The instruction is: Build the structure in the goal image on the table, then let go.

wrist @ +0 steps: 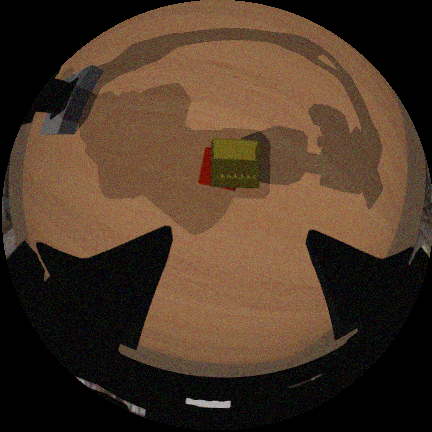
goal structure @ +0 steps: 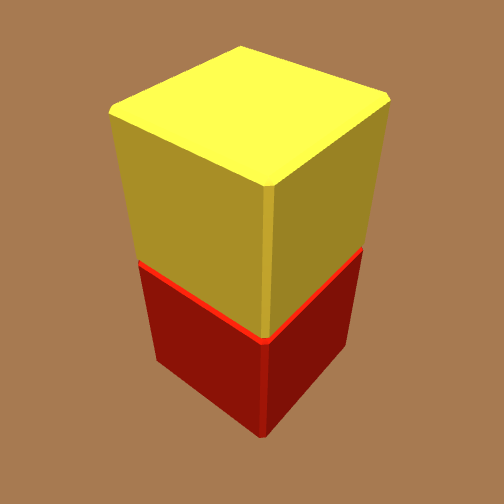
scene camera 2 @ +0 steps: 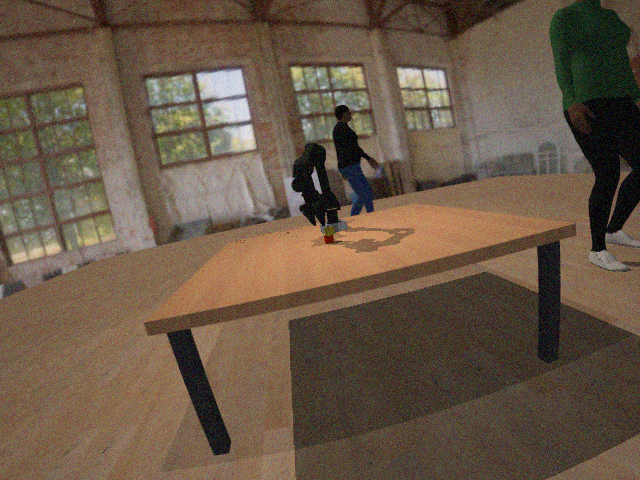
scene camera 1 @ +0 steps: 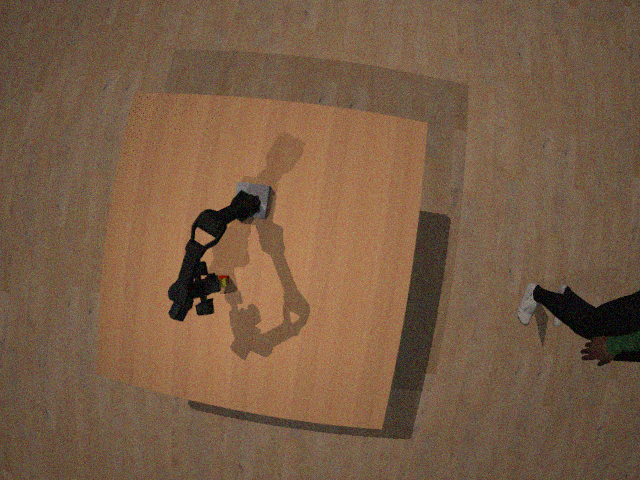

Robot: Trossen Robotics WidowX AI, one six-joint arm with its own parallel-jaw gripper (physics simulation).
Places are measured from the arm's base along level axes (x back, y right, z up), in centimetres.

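Pixels of known places: gripper, fingertip midpoint: (wrist: 243, 235) (scene camera 2: 319, 225); arm's base, origin of the base link: (wrist: 62, 98) (scene camera 2: 333, 222) (scene camera 1: 250, 204).
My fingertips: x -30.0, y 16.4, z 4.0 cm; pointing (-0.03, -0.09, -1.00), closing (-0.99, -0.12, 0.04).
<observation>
Ahead of a thing's pixels: the offset from my fingertips to its top centre. Level surfaces: height alone.
A yellow block @(dx +1.0, dy -4.2, dz -1.7 cm) (scene camera 1: 224, 283) (scene camera 2: 329, 230) (wrist: 235, 150) rests on top of a red block @(dx +1.9, dy -3.6, dz -5.0 cm) (scene camera 2: 328, 239) (wrist: 205, 169) on the wooden table @(dz -8.3 cm) (scene camera 1: 341, 217) (scene camera 2: 258, 273). The yellow block hides most of the red block in the wrist view, where a red strip shows at its left and lower edge. How exactly the two blocks line up cannot be told. My gripper (wrist: 243, 235) is open with nothing between its fingers. In the wrist view both blocks lie beyond the fingertips, apart from them. In scene camera 1 the arm partly covers the area beside the blocks.
The arm's grey base (scene camera 1: 263, 201) (wrist: 68, 107) stands on the table behind the blocks. Shadows of the arm fall across the table and around the blocks. A person in green (scene camera 2: 594, 56) stands beyond the table's right side, and a person in black (scene camera 2: 345, 144) stands behind it.
</observation>
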